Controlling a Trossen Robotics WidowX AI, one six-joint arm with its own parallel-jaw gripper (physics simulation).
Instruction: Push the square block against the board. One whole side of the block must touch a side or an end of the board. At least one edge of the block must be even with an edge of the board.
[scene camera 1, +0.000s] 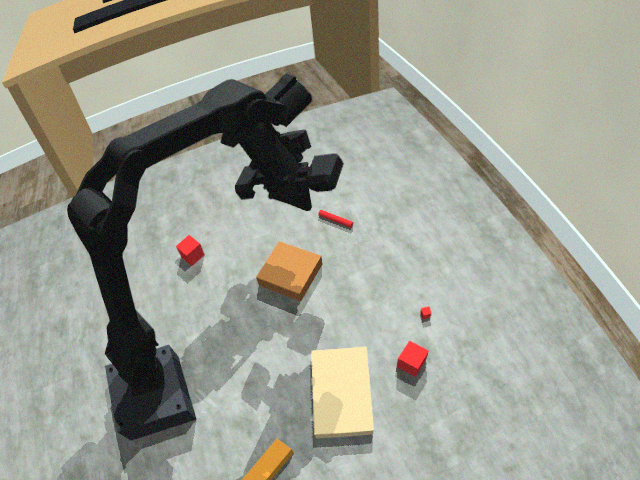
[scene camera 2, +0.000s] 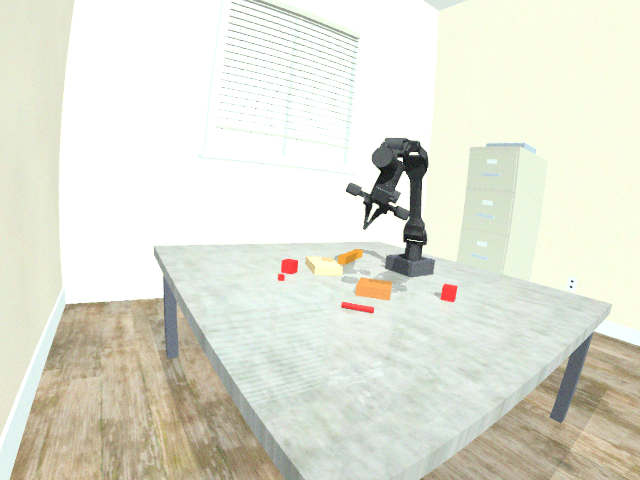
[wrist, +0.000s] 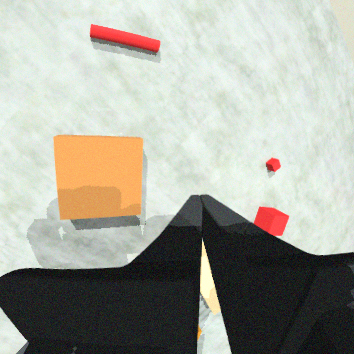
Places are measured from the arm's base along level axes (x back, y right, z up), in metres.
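Pixels of known places: gripper, fingertip midpoint: (scene camera 1: 309, 208) (scene camera 2: 363, 229) (wrist: 198, 202); arm's base, link origin: (scene camera 1: 146, 376) (scene camera 2: 412, 258).
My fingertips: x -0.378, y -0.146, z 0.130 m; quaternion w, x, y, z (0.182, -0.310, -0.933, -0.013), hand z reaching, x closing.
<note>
Ahead of a thing's pixels: the offset from my fingertips to its middle. "pt": to the spot under its first point.
The square block, orange {dx +0.056, dy -0.011, dz -0.172 m} (scene camera 1: 292, 263) (scene camera 2: 373, 289) (wrist: 100, 170), lies flat on the table, turned at an angle to the board and apart from it. The board, pale yellow {dx +0.050, dy +0.271, dz -0.172 m} (scene camera 1: 341, 390) (scene camera 2: 324, 265), lies flat nearer the arm's base side in scene camera 1; in the wrist view a small part of the board {pt dx +0.073, dy +0.245, dz -0.157 m} (wrist: 207, 282) shows between the fingers. My gripper (scene camera 1: 309, 207) (scene camera 2: 365, 227) (wrist: 198, 202) is shut and empty. It hangs well above the table, touching neither block nor board.
A red rod {dx -0.080, dy -0.110, dz -0.179 m} (scene camera 1: 336, 219) (scene camera 2: 357, 307) (wrist: 125, 38) lies beyond the block. A red cube {dx +0.246, dy -0.141, dz -0.166 m} (scene camera 1: 190, 250) (scene camera 2: 449, 292) stands on the block's other side. A second red cube {dx -0.088, dy +0.261, dz -0.166 m} (scene camera 1: 412, 357) (scene camera 2: 289, 266) (wrist: 271, 221) and a tiny one {dx -0.156, dy +0.179, dz -0.178 m} (scene camera 1: 425, 312) (scene camera 2: 281, 277) (wrist: 273, 164) are beside the board. An orange bar {dx +0.264, dy +0.393, dz -0.171 m} (scene camera 1: 269, 461) (scene camera 2: 349, 256) lies near the board.
</note>
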